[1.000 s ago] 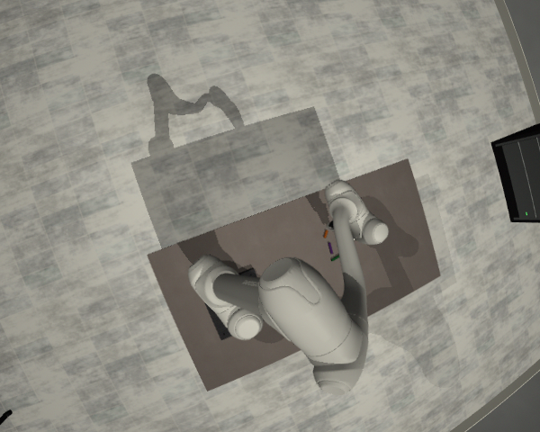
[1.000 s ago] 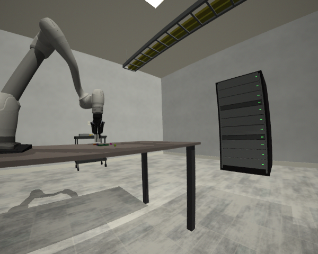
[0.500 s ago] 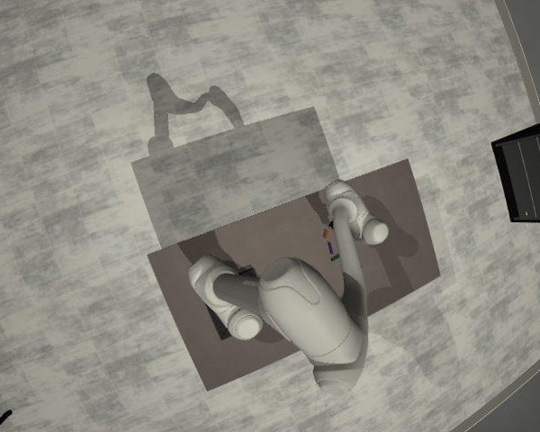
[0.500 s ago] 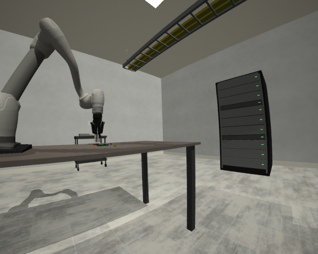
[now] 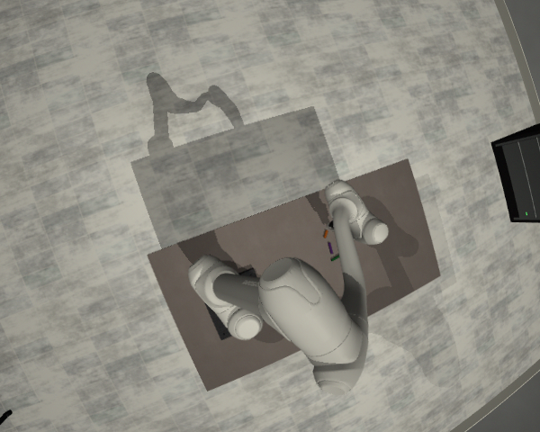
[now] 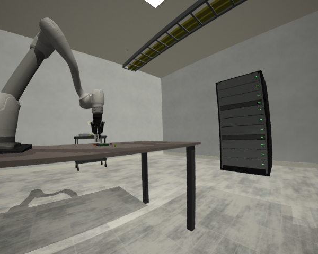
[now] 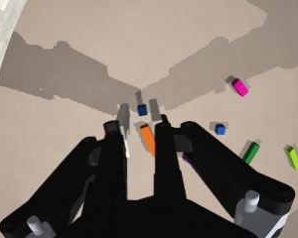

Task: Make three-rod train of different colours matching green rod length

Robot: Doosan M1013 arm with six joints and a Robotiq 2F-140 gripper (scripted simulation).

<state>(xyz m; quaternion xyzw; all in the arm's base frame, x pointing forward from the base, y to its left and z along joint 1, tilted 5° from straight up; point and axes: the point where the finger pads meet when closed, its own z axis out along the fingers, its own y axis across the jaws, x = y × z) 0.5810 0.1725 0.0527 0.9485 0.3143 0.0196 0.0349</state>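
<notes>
My hand is 5 cm above the orange rod, 3 cm to the left of it and 3 cm past it. Also, from my hand: magenta rod: 9 cm to the right, 8 cm ahead, 5 cm below; purple rod: 11 cm to the right, 5 cm below, 3 cm behind; green rod: 17 cm to the right, 5 cm below, 1 cm behind.
</notes>
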